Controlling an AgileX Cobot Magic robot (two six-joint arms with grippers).
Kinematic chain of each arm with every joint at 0, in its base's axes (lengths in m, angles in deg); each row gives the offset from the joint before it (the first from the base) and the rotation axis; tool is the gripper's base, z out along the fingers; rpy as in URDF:
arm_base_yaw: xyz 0 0 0.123 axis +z
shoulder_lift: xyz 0 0 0 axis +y
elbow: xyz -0.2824 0 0.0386 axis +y
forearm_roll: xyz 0.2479 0 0.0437 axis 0.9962 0 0.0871
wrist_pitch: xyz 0 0 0 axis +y
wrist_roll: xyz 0.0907 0 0.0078 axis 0.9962 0 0.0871
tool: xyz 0 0 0 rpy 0 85 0
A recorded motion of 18 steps. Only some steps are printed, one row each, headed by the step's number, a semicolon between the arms.
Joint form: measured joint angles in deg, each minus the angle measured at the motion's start. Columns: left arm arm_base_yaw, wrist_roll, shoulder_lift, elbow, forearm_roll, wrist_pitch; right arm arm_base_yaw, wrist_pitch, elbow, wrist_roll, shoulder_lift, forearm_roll.
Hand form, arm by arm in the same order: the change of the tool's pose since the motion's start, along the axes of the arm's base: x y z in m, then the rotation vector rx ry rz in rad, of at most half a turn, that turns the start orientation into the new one. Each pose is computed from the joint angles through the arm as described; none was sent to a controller.
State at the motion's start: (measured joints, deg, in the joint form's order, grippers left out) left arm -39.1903 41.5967 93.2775 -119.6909 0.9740 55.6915; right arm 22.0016 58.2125 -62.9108 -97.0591 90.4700 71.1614
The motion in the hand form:
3: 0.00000 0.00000 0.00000 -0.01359 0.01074 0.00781; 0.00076 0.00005 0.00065 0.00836 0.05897 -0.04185
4: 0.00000 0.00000 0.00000 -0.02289 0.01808 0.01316; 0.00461 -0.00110 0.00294 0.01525 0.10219 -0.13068
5: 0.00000 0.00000 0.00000 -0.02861 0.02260 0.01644; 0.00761 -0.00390 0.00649 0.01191 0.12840 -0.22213
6: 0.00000 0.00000 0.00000 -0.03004 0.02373 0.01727; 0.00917 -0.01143 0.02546 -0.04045 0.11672 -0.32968
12: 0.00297 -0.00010 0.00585 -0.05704 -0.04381 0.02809; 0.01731 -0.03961 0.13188 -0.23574 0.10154 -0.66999
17: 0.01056 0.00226 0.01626 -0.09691 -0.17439 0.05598; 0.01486 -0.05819 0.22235 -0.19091 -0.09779 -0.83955
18: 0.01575 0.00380 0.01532 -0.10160 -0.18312 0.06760; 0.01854 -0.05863 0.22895 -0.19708 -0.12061 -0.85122
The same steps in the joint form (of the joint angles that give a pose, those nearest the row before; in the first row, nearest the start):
3: 0.00 -1.09 0.00 0.00 0.00 0.00; 0.00 -0.52 0.00 3.95 -0.06 0.40
4: 0.00 -1.83 0.00 0.00 0.00 0.00; 0.00 -3.72 0.00 8.59 -0.52 0.86
5: 0.00 -2.29 0.00 0.00 0.00 0.00; 0.00 -7.45 0.00 13.46 -1.43 0.06
6: 0.00 -2.41 0.00 0.00 0.00 0.00; 0.00 -11.17 -2.69 24.58 -3.95 -8.48
12: 0.00 -2.46 0.00 0.00 1.49 -3.95; 0.00 0.23 -28.93 70.70 -5.33 -48.36
17: 0.57 -2.46 0.17 0.00 4.64 -11.34; 0.00 8.88 -54.03 79.76 -1.38 -61.71
18: 1.32 -2.46 0.57 0.00 4.64 -12.32; 0.00 10.26 -57.76 79.81 0.29 -63.03

